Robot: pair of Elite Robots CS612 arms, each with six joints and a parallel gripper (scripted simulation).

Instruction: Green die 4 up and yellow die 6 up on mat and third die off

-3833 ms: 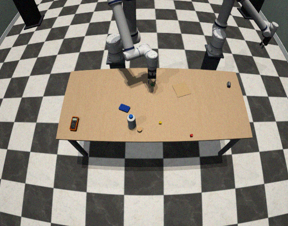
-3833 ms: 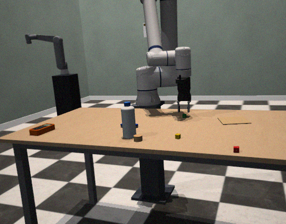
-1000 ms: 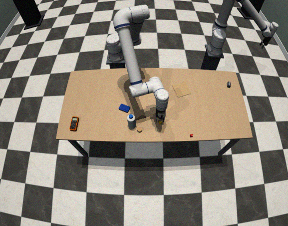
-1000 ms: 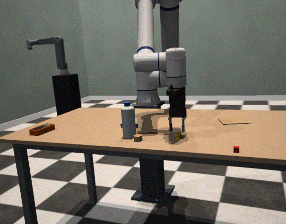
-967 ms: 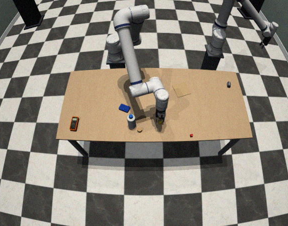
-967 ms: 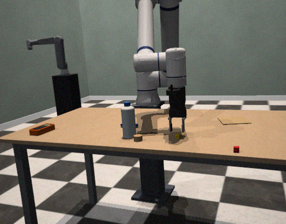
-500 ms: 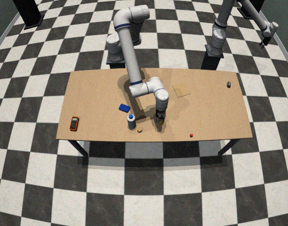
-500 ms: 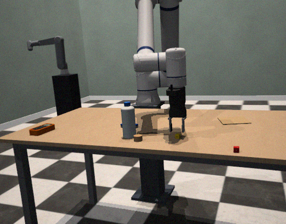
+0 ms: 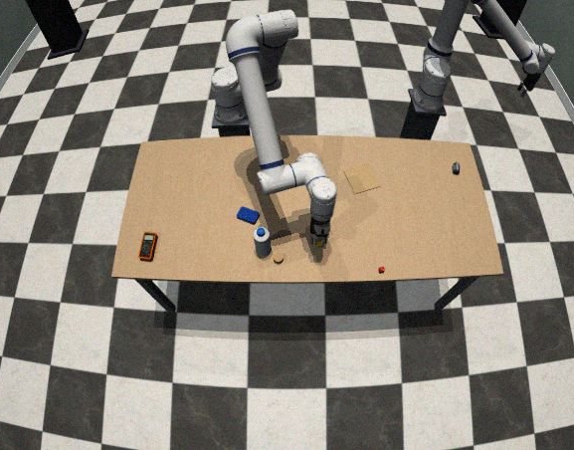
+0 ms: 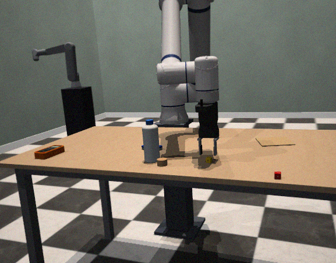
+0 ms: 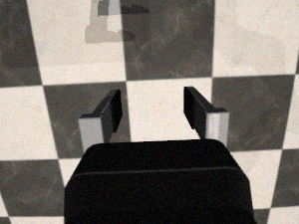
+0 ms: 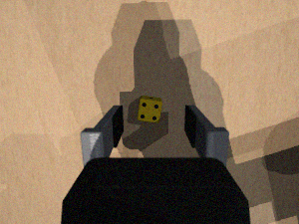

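Observation:
Now: the yellow die 40 mm below my right hand. Round my right hand: round wooden piece: 170 mm to the right, 50 mm ahead, 40 mm below; then white bottle: 230 mm to the right, 30 mm above, 10 mm behind; then red die: 250 mm to the left, 150 mm ahead, 40 mm below.

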